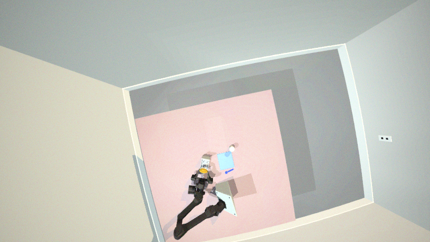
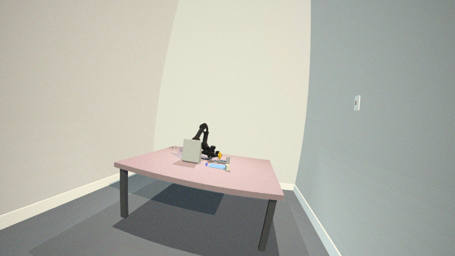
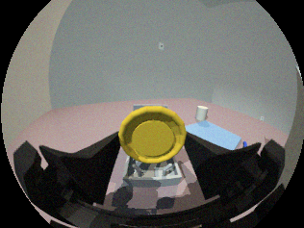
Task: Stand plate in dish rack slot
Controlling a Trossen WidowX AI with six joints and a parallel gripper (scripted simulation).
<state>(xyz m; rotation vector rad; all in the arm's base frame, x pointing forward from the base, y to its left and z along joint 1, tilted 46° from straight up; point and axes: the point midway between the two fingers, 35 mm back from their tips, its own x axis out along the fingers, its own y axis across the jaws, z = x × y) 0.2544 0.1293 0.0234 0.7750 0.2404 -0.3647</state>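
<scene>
Now: gripper tip 30 mm short of the grey dish rack, 10 mm to the left of it and 40 mm above it. Also, from my gripper tip: white cup 110 mm ahead, 280 mm to the right, 40 mm below; then yellow plate 10 mm behind; then blue spoon 100 mm behind, 200 mm to the right, 60 mm below.
</scene>
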